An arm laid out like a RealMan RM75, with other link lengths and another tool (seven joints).
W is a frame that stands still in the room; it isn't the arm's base.
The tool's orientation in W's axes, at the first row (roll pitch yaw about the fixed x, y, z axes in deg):
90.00, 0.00, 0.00
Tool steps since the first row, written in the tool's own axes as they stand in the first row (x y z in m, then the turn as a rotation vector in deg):
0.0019, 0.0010, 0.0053, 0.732, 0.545, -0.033
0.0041, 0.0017, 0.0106, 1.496, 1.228, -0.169
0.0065, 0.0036, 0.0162, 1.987, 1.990, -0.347
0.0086, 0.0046, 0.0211, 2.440, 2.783, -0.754
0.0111, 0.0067, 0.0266, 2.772, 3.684, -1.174
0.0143, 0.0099, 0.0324, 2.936, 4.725, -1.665
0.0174, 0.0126, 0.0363, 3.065, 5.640, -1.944
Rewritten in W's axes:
0.0019, -0.0053, 0.0010, 0.732, 0.033, 0.545
0.0041, -0.0106, 0.0017, 1.496, 0.169, 1.228
0.0065, -0.0162, 0.0036, 1.987, 0.347, 1.990
0.0086, -0.0211, 0.0046, 2.440, 0.754, 2.783
0.0111, -0.0266, 0.0067, 2.772, 1.174, 3.684
0.0143, -0.0324, 0.0099, 2.936, 1.665, 4.725
0.0174, -0.0363, 0.0126, 3.065, 1.944, 5.640

